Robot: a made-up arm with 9 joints. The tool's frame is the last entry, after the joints. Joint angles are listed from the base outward.
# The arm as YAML. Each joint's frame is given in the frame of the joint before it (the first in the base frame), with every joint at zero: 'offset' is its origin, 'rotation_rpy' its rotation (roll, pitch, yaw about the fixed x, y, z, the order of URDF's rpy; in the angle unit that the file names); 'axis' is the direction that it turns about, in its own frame. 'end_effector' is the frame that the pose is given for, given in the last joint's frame.
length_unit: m
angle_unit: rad
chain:
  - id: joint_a
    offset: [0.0, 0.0, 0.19]
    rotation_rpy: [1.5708, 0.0, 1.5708]
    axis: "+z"
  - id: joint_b
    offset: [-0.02, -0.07, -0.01]
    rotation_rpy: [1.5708, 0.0, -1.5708]
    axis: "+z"
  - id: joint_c
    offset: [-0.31, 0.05, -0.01]
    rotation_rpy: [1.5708, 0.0, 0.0]
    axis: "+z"
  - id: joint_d
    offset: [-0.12, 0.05, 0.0]
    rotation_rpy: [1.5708, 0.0, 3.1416]
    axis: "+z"
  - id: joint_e
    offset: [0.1, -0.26, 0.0]
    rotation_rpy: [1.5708, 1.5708, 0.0]
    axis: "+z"
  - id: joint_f
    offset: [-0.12, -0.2, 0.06]
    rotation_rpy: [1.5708, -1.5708, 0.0]
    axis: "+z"
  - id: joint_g
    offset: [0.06, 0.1, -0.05]
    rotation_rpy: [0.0, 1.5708, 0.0]
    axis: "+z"
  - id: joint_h
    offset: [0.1, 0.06, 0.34]
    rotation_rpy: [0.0, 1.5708, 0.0]
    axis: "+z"
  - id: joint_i
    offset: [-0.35, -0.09, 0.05]
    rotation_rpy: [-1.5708, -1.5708, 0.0]
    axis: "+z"
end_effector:
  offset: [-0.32, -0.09, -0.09]
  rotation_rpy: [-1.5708, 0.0, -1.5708]
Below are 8 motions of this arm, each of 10 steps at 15 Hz.
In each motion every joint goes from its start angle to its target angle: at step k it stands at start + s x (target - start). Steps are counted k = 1, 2, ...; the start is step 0. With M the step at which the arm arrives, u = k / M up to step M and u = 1 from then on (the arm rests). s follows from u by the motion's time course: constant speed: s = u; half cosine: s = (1 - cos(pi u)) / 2; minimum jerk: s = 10 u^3 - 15 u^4 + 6 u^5.
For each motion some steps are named. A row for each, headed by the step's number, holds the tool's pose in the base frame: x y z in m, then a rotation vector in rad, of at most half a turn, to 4 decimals.
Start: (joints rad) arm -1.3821 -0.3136 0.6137 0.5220 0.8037 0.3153 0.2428 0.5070 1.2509
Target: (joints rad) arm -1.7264 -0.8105 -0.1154 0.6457 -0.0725 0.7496 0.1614 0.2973 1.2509
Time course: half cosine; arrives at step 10
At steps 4, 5, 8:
4: 1.5414 0.4539 0.2824 -0.8302 -1.0754 0.8529
5: 1.5713 0.3718 0.4336 -1.0185 -1.1344 0.7984
8: 1.5096 0.2450 0.8836 -1.5557 -1.2878 0.6436

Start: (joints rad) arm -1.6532 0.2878 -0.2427 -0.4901 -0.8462 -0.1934 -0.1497 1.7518 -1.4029
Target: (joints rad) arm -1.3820 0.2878 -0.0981 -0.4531 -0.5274 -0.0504 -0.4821 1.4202 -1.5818
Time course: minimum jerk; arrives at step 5
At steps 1, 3, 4, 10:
1: 0.5147 0.3663 0.4648 1.3738 -1.8852 0.1533
3: 0.4922 0.3247 0.5008 1.6328 -1.8385 0.4744
4: 0.4851 0.3033 0.5109 1.7101 -1.8328 0.6245
10: 0.4838 0.2982 0.5128 1.7246 -1.8326 0.6591

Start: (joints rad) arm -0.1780 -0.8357 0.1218 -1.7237 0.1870 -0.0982 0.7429 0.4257 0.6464
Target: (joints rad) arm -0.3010 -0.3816 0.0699 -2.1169 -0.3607 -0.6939 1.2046 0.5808 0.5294
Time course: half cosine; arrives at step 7
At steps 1, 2, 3, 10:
1: -0.5373 -0.1259 -0.4181 0.3080 1.4030 -1.1726
2: -0.5123 -0.0567 -0.4131 0.4302 1.4084 -1.1889
3: -0.4799 0.0416 -0.3915 0.6025 1.4257 -1.2148
10: -0.4222 0.3007 -0.2471 1.0717 1.5489 -1.3265

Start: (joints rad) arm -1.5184 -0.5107 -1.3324 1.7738 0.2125 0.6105 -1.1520 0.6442 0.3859
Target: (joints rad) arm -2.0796 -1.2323 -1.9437 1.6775 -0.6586 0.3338 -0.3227 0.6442 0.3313
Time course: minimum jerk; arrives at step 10
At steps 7, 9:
7: -0.3512 0.1026 1.2996 -1.8435 -1.3338 -1.3338
9: -0.4481 0.2159 1.2136 -1.9348 -1.3520 -1.4598

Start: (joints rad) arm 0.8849 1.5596 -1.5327 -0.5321 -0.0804 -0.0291 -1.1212 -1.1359 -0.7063
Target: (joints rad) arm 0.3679 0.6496 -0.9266 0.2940 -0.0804 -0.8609 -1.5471 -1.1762 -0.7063
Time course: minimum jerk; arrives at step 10
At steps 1, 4, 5, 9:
1: 0.1728 -0.4908 0.9544 1.5033 -0.5478 -0.3115
4: 0.2751 -0.6369 0.9055 1.4468 -0.5776 -0.5748
5: 0.3011 -0.7014 0.9028 1.3393 -0.6446 -0.7489
9: 0.2725 -0.6843 1.0676 0.7975 -1.0203 -1.0788

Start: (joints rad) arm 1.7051 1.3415 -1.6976 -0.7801 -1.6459 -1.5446 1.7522 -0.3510 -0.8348
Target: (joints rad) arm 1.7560 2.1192 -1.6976 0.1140 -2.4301 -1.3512 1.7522 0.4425 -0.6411
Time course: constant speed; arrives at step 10
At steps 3, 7, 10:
3: -0.1418 -0.1650 0.5473 0.6611 -0.1664 1.4453
7: -0.1852 -0.3230 0.3826 0.9791 -0.7117 1.0541
10: -0.2761 -0.3479 0.2075 1.0791 -1.1279 0.6976

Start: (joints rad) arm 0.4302 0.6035 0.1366 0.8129 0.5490 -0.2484 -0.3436 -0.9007 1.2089
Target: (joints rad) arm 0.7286 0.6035 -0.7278 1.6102 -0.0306 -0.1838 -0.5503 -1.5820 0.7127
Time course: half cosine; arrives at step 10
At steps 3, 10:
3: -0.2416 -1.2938 1.3349 0.5422 -2.2202 -1.7280
10: -0.6177 -1.1785 -0.4666 -0.8789 0.4568 2.4964

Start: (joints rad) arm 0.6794 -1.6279 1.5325 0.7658 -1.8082 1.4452 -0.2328 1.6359 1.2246
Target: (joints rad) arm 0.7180 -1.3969 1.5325 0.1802 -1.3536 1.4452 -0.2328 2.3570 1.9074
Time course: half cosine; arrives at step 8
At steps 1, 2, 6, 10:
1: 0.4719 1.0644 0.3562 -0.7966 -1.6452 2.2854
2: 0.4704 1.0358 0.2604 -0.7099 -1.4860 2.4435
6: 0.3568 0.6506 -0.0759 0.1311 -0.2906 2.7767
10: 0.3161 0.5734 -0.0718 0.3208 -0.0755 2.6834

